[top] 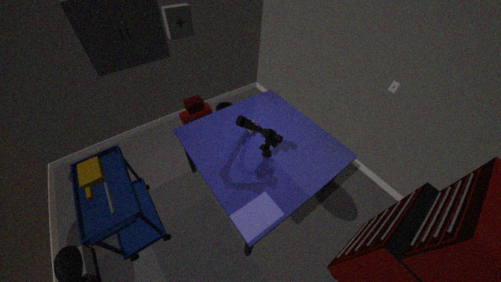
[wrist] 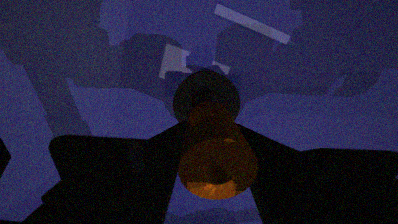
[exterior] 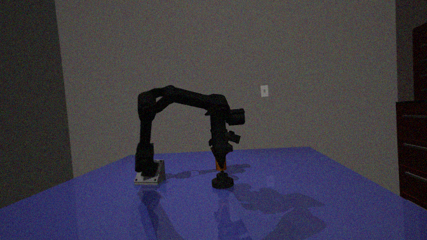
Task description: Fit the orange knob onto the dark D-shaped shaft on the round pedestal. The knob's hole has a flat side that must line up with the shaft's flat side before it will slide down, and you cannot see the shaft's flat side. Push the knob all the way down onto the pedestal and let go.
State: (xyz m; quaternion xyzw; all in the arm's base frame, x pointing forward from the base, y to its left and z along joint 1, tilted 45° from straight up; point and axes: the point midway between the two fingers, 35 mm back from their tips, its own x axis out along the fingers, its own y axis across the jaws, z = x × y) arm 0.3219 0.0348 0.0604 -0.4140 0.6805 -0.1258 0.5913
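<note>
Right now the orange knob is 2 cm above my gripper tip. From my gripper tip the other things lie so: dark round pedestal (4 cm below).
</note>
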